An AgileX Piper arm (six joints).
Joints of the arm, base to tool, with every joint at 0 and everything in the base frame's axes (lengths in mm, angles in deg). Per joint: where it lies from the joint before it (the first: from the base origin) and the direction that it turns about. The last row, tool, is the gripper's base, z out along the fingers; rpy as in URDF.
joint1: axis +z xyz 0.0 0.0 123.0
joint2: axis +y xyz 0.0 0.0 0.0
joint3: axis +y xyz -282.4 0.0 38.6
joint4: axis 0.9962 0 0.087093 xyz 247.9 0.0 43.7
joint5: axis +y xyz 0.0 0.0 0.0
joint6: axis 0.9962 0 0.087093 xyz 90.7 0.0 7.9
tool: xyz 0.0 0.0 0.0 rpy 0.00 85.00 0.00
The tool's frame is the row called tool.
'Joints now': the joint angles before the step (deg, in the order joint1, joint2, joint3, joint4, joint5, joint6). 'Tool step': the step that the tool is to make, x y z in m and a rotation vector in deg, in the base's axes. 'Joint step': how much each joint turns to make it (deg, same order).
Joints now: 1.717 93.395 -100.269 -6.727 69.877 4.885
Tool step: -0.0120 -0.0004 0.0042 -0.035 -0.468 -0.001
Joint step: 0.005 -2.473 2.074 -0.051 -0.068 0.004
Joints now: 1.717 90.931 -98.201 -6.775 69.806 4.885
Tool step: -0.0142 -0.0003 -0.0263 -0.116 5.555 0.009
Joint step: 0.010 -2.573 8.120 0.047 0.010 0.009
